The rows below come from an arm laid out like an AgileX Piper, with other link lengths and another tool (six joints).
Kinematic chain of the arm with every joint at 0, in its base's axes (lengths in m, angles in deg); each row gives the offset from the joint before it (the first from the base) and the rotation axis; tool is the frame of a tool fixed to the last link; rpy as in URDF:
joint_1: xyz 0 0 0.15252 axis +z
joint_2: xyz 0 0 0 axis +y
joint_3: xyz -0.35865 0 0.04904 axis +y
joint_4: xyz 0.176 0 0.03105 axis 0.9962 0 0.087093
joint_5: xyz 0 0 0 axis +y
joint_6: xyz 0.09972 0 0.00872 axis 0.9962 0 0.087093
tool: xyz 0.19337 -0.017 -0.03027 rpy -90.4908 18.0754 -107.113
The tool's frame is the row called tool.
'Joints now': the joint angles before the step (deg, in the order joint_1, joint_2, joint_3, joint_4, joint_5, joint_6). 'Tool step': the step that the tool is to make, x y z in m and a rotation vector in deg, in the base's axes. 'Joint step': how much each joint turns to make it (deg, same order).
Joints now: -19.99 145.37 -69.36 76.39 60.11 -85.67
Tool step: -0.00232 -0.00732 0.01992 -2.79 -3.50 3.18
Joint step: -0.06 -4.20 0.00 -3.53 -0.17 -0.01
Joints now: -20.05 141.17 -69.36 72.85 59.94 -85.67
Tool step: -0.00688 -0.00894 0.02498 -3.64 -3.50 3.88
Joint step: 0.00 -5.39 0.00 -4.98 0.00 1.04
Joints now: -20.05 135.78 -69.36 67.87 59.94 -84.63
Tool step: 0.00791 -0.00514 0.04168 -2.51 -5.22 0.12
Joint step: 0.00 -7.04 0.01 -1.17 0.11 1.54
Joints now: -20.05 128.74 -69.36 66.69 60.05 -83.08
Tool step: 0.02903 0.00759 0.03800 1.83 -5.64 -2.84
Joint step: 0.55 -3.18 -2.04 4.78 0.90 0.26
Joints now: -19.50 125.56 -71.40 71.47 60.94 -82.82
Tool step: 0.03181 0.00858 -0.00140 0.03 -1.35 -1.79
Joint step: 2.53 2.27 -5.15 2.17 -1.98 2.66
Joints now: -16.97 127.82 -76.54 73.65 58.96 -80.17
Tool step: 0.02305 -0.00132 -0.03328 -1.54 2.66 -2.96
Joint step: 2.04 4.76 -4.12 0.25 -4.42 3.40
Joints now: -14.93 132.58 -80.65 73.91 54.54 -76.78
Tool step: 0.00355 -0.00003 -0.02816 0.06 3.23 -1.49
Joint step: 0.62 3.66 -1.37 0.07 -1.66 1.68
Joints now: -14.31 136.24 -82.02 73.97 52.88 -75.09
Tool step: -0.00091 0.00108 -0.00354 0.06 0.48 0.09
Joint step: 0.13 0.45 -0.11 -0.12 -0.03 0.20
